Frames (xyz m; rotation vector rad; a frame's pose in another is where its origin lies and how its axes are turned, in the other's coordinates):
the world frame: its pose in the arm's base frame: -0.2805 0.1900 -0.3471 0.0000 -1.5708 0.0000
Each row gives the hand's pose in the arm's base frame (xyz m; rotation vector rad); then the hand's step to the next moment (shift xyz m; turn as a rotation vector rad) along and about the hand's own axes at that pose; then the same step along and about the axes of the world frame.
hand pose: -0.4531 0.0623 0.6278 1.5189 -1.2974 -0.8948
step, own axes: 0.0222 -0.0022 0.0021 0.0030 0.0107 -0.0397
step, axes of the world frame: -0.0020 -0.0221 -0.0028 0.0228 0.0040 -0.0341
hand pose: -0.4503 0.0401 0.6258 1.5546 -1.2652 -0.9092
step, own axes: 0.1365 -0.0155 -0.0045 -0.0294 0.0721 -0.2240
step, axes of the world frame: -0.0132 -0.1318 -0.0368 0.1396 0.0675 -0.1795
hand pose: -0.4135 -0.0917 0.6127 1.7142 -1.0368 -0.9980
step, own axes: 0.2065 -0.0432 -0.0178 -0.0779 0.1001 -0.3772
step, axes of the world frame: -0.0742 -0.1744 -0.0943 0.2205 0.1456 -0.2976
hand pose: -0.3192 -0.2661 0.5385 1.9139 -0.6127 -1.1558
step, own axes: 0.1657 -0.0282 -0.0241 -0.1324 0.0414 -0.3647
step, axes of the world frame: -0.0994 -0.0962 -0.0984 0.1957 0.2138 -0.2612
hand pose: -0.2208 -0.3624 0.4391 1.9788 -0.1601 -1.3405
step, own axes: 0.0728 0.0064 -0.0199 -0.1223 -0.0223 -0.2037
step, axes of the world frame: -0.0473 -0.0294 -0.0514 0.1175 0.1754 -0.1113
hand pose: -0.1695 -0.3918 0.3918 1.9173 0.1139 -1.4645
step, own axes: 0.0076 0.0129 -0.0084 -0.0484 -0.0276 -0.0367
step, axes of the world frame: 0.0004 -0.0073 -0.0155 0.0329 0.0580 0.0003
